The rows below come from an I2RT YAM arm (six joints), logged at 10 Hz.
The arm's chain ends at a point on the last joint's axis. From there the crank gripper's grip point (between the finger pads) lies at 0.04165 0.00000 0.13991 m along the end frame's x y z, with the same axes.
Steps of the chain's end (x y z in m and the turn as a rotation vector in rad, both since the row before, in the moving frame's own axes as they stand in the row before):
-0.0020, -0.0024, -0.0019, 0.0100, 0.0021, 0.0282
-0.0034, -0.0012, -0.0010, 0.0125, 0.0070, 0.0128
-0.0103, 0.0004, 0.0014, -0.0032, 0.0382, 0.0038
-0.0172, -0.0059, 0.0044, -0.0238, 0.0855, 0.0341
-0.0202, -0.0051, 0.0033, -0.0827, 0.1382, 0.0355
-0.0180, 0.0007, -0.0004, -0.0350, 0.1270, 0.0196
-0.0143, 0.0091, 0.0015, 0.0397, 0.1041, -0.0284
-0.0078, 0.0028, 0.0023, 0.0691, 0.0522, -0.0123
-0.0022, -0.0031, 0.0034, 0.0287, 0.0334, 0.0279
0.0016, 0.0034, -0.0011, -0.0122, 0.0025, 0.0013
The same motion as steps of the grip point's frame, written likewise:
-0.0017, -0.0026, -0.0020, 0.0100, 0.0021, 0.0282
-0.0024, -0.0024, -0.0013, 0.0125, 0.0070, 0.0128
-0.0050, 0.0010, -0.0003, -0.0032, 0.0382, 0.0038
-0.0055, -0.0010, 0.0003, -0.0238, 0.0855, 0.0341
-0.0016, 0.0080, -0.0043, -0.0827, 0.1382, 0.0355
-0.0007, 0.0065, -0.0069, -0.0350, 0.1270, 0.0196
-0.0001, 0.0023, -0.0037, 0.0397, 0.1041, -0.0284
-0.0006, -0.0073, -0.0004, 0.0691, 0.0522, -0.0123
0.0025, -0.0059, 0.0019, 0.0287, 0.0334, 0.0279
0.0019, 0.0052, -0.0012, -0.0122, 0.0025, 0.0013

